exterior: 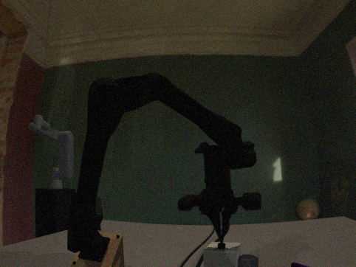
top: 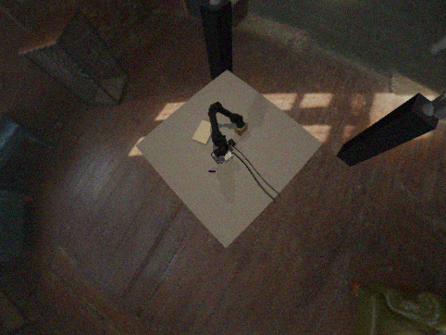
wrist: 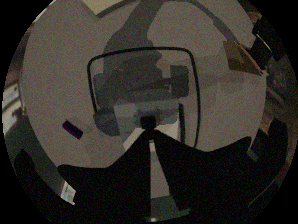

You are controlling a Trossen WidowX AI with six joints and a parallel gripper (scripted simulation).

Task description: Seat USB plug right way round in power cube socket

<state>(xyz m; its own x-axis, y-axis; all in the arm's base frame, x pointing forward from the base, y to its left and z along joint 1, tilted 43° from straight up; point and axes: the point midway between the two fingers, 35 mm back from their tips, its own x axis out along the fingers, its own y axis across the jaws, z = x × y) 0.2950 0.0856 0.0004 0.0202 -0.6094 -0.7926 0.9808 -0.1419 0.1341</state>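
The dark USB plug is 20 mm below my gripper tip. Round my gripper tip: purple object: 190 mm ahead, 90 mm below; then tan sheet: 320 mm to the right, 90 mm below, 40 mm behind.
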